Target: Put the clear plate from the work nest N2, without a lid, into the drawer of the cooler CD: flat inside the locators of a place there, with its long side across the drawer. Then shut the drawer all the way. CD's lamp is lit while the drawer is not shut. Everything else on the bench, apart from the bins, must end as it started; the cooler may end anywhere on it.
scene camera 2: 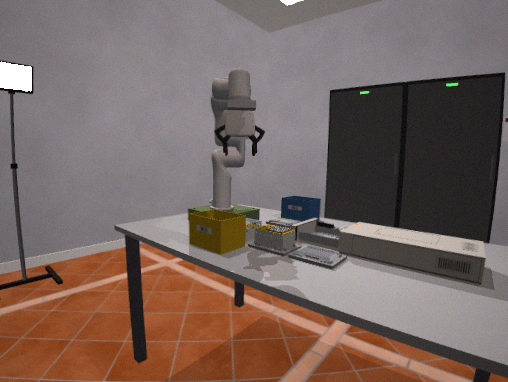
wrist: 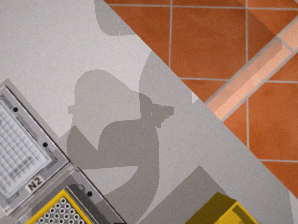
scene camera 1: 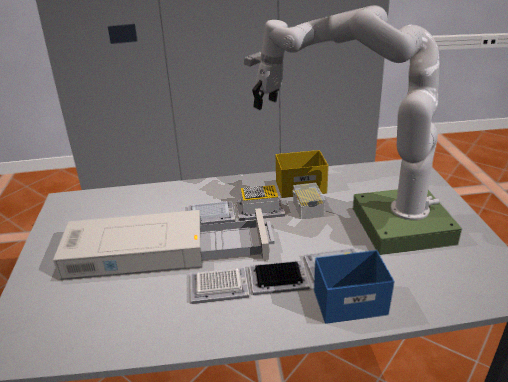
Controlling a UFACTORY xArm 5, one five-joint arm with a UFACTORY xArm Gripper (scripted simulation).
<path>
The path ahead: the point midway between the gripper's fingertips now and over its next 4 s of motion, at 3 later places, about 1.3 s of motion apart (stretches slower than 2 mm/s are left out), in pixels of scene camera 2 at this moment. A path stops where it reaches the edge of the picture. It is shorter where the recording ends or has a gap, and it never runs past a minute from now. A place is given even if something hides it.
My gripper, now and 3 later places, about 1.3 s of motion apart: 240, 155; 271, 159; 286, 164; 292, 179
</path>
